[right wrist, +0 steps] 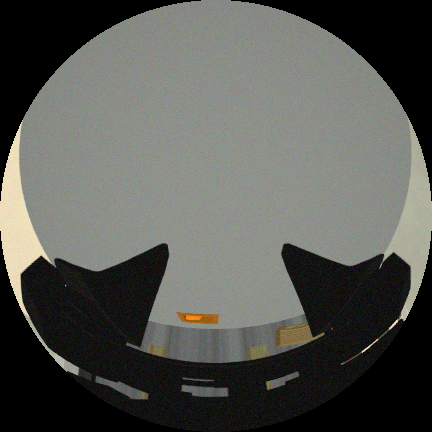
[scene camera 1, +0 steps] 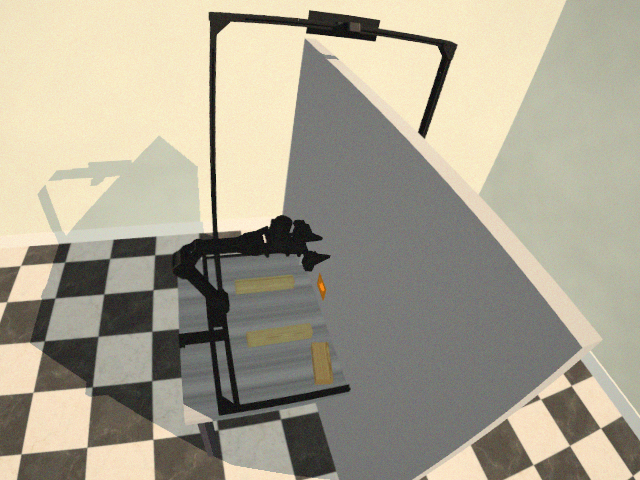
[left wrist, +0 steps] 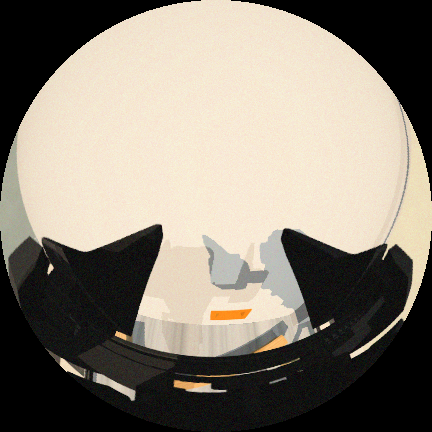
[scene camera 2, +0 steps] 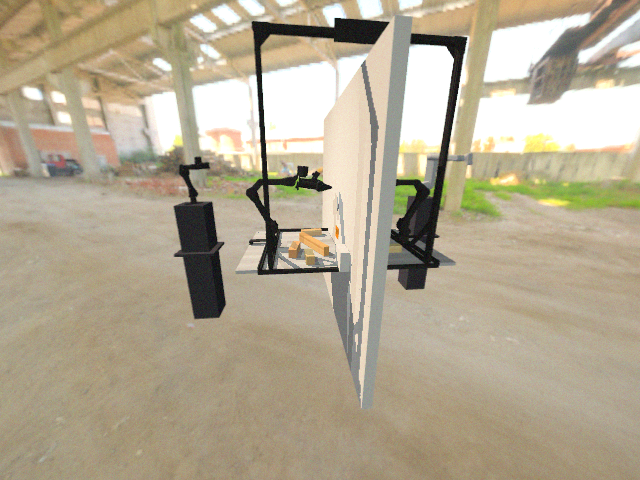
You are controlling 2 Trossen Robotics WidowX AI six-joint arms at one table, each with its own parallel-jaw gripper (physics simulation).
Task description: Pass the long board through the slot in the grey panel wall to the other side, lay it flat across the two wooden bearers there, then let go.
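Frame: origin at the left arm's base, x back, y right, z up, level; centimetres.
Seen in the pictures: left gripper, fingertip midpoint: (left wrist: 224, 232) (scene camera 2: 331, 186); right gripper, fingertip midpoint: (right wrist: 227, 250) (scene camera 1: 326, 247); right arm's base, link origin: (scene camera 1: 217, 320) (scene camera 2: 403, 240).
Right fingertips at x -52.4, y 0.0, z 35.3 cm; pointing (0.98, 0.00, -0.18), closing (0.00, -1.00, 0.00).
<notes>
Offsets run from my right fingertips to a thing's top centre. "pt": to the spot under its first point.
The long board @[dx +25.0, dy +4.0, dz -31.3 cm] (scene camera 2: 313, 243) lies slanted among blocks on the pale side of the grey panel wall (scene camera 1: 413, 258) (scene camera 2: 350, 134). Part of an orange-tan piece @[pt dx +19.5, dy +16.1, dz -31.3 cm] (left wrist: 273, 345), which may be the board, shows low in the left wrist view. The orange-rimmed slot @[pt dx +5.0, dy +6.5, dz -29.4 cm] (scene camera 1: 321, 286) (scene camera 2: 337, 231) (left wrist: 230, 314) (right wrist: 212, 319) is low in the wall. Two wooden bearers @[dx -17.1, dy +15.7, dz -32.8 cm] (scene camera 1: 264, 284) @[dx -16.1, dy -10.6, dz -32.8 cm] (scene camera 1: 279, 335) (right wrist: 158, 351) (right wrist: 258, 351) lie apart on the other side, bare on top. My left gripper (scene camera 2: 329, 187) (left wrist: 224, 232) is open and empty, above the board and slot. My right gripper (scene camera 1: 325, 247) (right wrist: 227, 250) is open and empty, above the bearers' level, facing the wall.
A wooden block @[dx -3.2, dy -25.3, dz -33.4 cm] (scene camera 1: 321, 363) (right wrist: 294, 335) lies near the wall beside one bearer. On the board's side, smaller blocks @[dx +37.0, dy +12.8, dz -32.2 cm] (scene camera 2: 294, 249) @[dx +28.8, dy +25.8, dz -32.2 cm] (scene camera 2: 310, 256) @[dx +23.9, dy -24.8, dz -32.8 cm] (scene camera 2: 311, 231) lie around the board. A black frame (scene camera 1: 212, 124) (scene camera 2: 261, 113) rises around the table, and the wall stands between the arms.
</notes>
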